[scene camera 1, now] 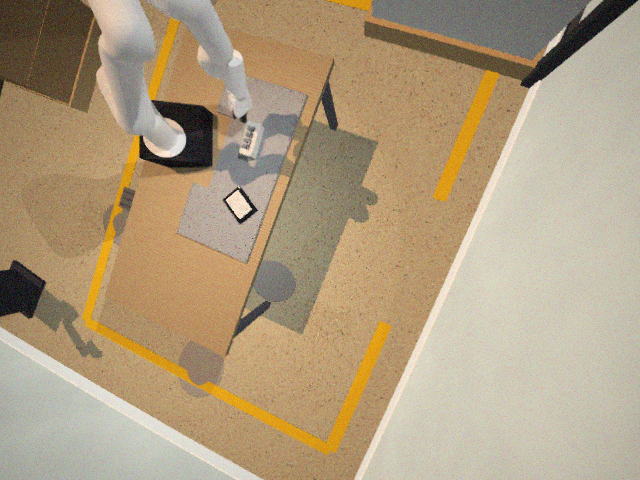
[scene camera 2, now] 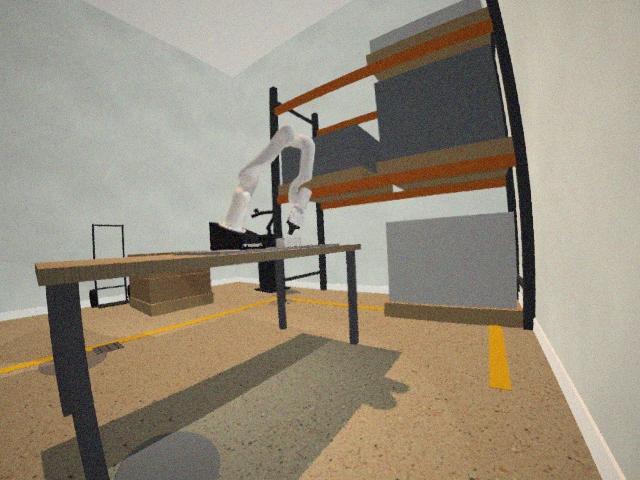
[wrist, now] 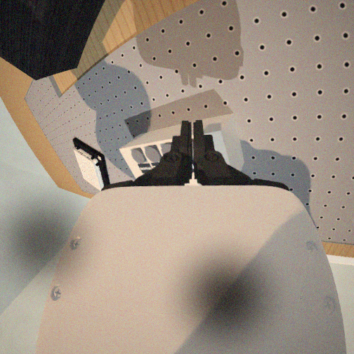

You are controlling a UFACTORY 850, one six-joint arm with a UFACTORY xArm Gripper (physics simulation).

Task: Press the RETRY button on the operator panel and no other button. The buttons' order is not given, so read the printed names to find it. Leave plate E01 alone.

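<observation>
The operator panel (scene camera 1: 248, 153) (scene camera 2: 289, 242) (wrist: 172, 136) is a small white box on the grey perforated mat. In the wrist view, grey round buttons (wrist: 137, 155) show at its left part, with dark name labels below them. The names cannot be read, and the fingers hide the panel's middle and right part, so I cannot tell which button is RETRY. My gripper (scene camera 1: 244, 120) (scene camera 2: 292, 230) (wrist: 192, 135) is shut and empty, above the panel. A black-framed plate with a cream face (scene camera 1: 239, 205) (wrist: 89, 168) lies apart from the panel; no E01 marking is legible.
The mat (scene camera 1: 217, 232) (wrist: 300, 110) lies on the wooden table (scene camera 1: 160, 279) (scene camera 2: 129, 263). The black arm base (scene camera 1: 199, 142) (scene camera 2: 222, 237) (wrist: 45, 35) stands beside it. A rack (scene camera 2: 273, 144) with large grey boxes stands behind the table.
</observation>
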